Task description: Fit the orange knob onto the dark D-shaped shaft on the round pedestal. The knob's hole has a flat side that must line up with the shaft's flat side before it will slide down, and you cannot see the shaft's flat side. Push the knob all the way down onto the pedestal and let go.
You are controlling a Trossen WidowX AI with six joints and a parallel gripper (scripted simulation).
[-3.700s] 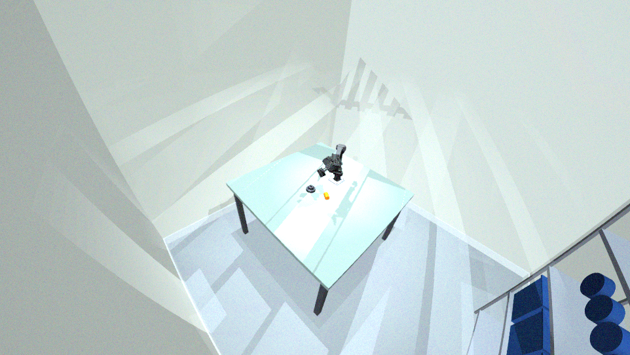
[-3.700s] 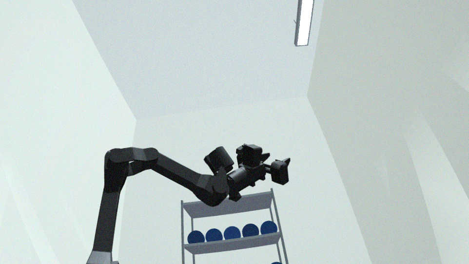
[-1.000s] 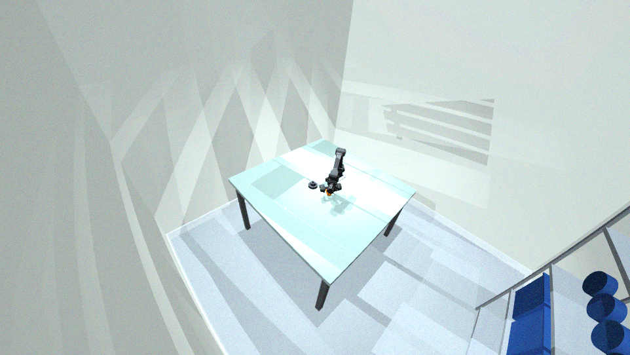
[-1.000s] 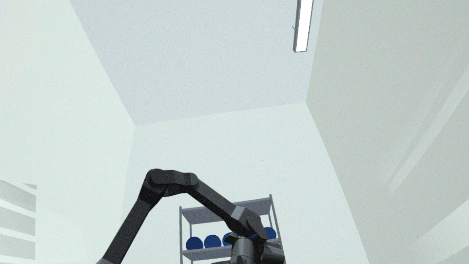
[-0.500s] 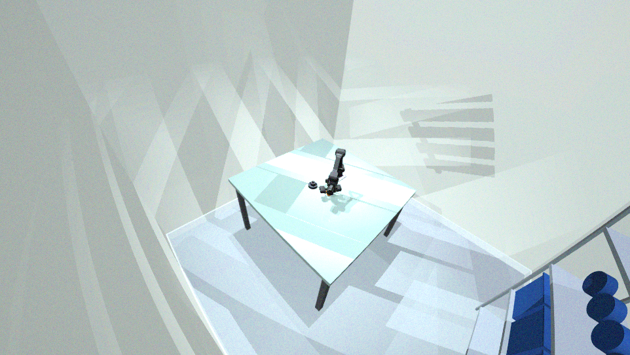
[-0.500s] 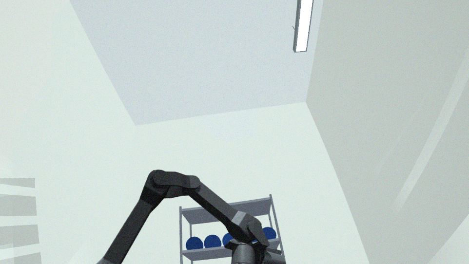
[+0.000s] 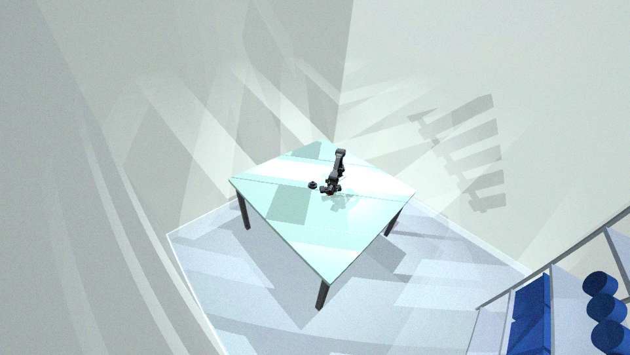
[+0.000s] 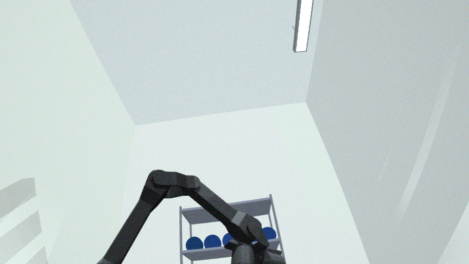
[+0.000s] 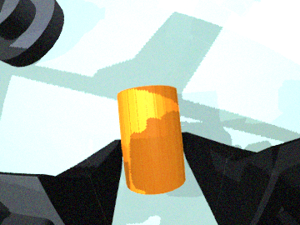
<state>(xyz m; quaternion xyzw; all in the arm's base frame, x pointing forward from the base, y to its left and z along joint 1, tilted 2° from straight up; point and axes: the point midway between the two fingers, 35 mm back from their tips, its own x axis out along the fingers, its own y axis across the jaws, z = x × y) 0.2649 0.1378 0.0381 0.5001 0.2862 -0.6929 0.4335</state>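
Right now the round pedestal is 5 cm ahead of my gripper tip, 16 cm to the right of it and 2 cm above it. Round my gripper tip: orange knob 1 cm above.
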